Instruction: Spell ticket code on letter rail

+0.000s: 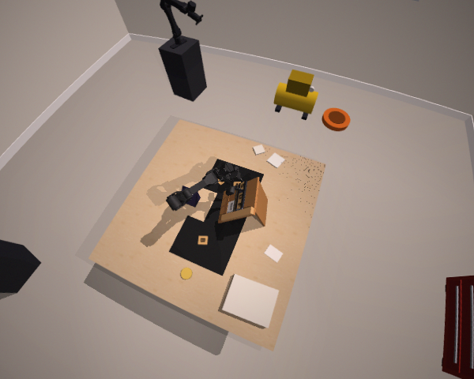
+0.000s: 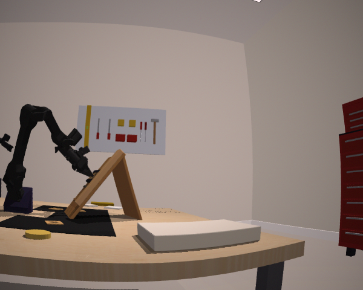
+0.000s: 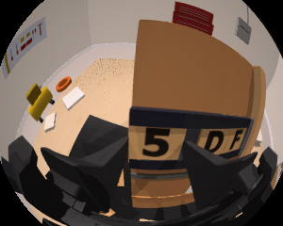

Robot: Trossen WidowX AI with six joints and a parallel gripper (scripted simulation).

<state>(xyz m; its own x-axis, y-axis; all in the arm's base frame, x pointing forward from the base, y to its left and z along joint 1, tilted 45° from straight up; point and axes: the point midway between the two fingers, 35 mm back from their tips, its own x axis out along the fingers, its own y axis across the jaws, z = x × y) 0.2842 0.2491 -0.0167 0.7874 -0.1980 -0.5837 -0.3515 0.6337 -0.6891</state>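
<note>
Right now my gripper tip is 10 mm past the white ticket, 130 mm to the left of it and 80 mm above it. From my gripper tip the other things lie so: black mat 120 mm behind, 170 mm to the right, 180 mm below; white slab 360 mm ahead, 560 mm to the right, 160 mm below.
</note>
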